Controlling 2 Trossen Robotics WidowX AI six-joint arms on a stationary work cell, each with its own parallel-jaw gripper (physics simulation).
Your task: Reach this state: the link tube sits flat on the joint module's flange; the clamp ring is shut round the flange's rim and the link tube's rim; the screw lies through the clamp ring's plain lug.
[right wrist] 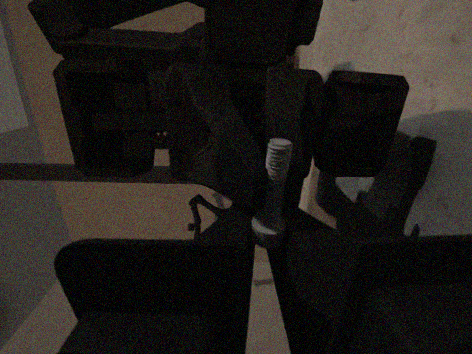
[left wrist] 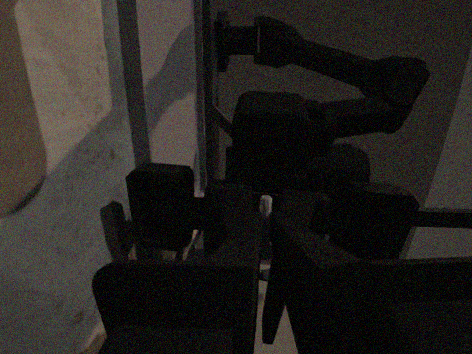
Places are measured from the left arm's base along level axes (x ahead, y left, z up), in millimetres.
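Pixels of known places: left gripper, fingertip midpoint: (right wrist: 277,193) (left wrist: 264,218); right gripper, fingertip midpoint: (right wrist: 257,199) (left wrist: 259,336); right arm's base at its link origin: (left wrist: 227,41).
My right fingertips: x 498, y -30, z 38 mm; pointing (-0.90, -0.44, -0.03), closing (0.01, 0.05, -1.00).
Behind a point stands the place of what it marks.
The scene is very dark. In the right wrist view the pale threaded screw (right wrist: 277,175) @(x 524, y 15, z 39 mm) stands upright, its head at the tips of my right gripper (right wrist: 257,199) @(x 498, y -30, z 38 mm), which is shut on it. Its shank runs up against a dark rounded lug of the clamp ring (right wrist: 292,116). In the left wrist view only the screw's threaded tip (left wrist: 265,205) @(x 518, y 18, z 39 mm) shows, sticking out above dark parts. My left gripper is shut on the clamp ring (left wrist: 227,214) just below that tip. The joint module and link tube cannot be made out among the dark shapes.
A dark boxy block (left wrist: 161,204) @(x 568, y 12, z -32 mm) stands left of the lug; it also shows in the right wrist view (right wrist: 361,123) @(x 449, y -20, z -27 mm). The right arm (left wrist: 322,63) @(x 815, y 267, z 149 mm) reaches across the back. Upright frame posts (left wrist: 133,88) @(x 583, y 105, z -70 mm) stand behind on the left.
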